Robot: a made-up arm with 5 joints. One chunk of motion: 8 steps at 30 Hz.
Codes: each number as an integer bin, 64 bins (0 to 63) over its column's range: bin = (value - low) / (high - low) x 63, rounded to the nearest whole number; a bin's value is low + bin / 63 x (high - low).
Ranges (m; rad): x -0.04..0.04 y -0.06..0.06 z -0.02..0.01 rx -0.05..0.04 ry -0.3..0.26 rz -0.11..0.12
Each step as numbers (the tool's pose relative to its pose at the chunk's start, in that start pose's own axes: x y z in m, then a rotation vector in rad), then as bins.
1 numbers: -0.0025 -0.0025 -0.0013 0.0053 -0.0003 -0.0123
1 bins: 30 30 39 39 34 27
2 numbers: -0.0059 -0.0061 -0.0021 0.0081 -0.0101 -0.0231
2 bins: 27 28 38 41 33 24
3 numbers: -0.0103 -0.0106 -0.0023 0.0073 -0.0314 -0.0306
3 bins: 23 26 37 40 30 22
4 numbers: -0.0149 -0.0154 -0.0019 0.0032 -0.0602 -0.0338
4 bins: 20 23 38 37 27 21
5 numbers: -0.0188 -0.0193 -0.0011 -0.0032 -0.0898 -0.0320
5 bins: 17 21 40 33 24 21
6 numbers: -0.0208 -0.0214 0.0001 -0.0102 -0.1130 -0.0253
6 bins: 15 20 42 28 21 23
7 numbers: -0.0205 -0.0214 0.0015 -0.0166 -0.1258 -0.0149
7 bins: 15 20 45 23 20 26
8 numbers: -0.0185 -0.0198 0.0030 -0.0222 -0.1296 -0.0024
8 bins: 17 21 48 19 19 29
